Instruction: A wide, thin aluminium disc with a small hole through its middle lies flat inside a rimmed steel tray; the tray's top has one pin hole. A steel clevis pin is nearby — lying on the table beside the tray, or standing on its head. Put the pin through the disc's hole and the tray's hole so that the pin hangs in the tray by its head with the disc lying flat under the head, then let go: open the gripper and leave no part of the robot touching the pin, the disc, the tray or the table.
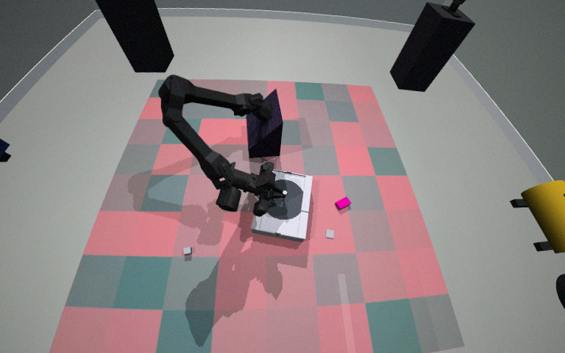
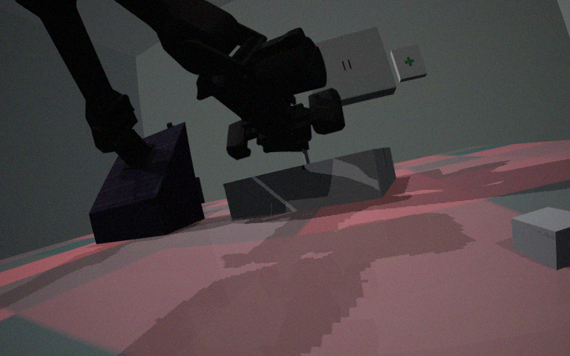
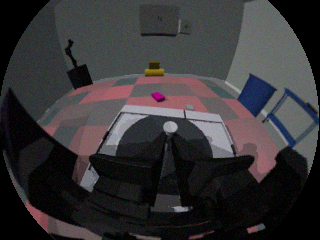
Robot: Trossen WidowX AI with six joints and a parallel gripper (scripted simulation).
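The steel clevis pin is 1 cm below my gripper tip. Also, from my gripper tip: dark aluminium disc (3 cm below); then grey cube (18 cm ahead, 33 cm to the right, 8 cm below); then steel tray (1 cm ahead, 5 cm below).
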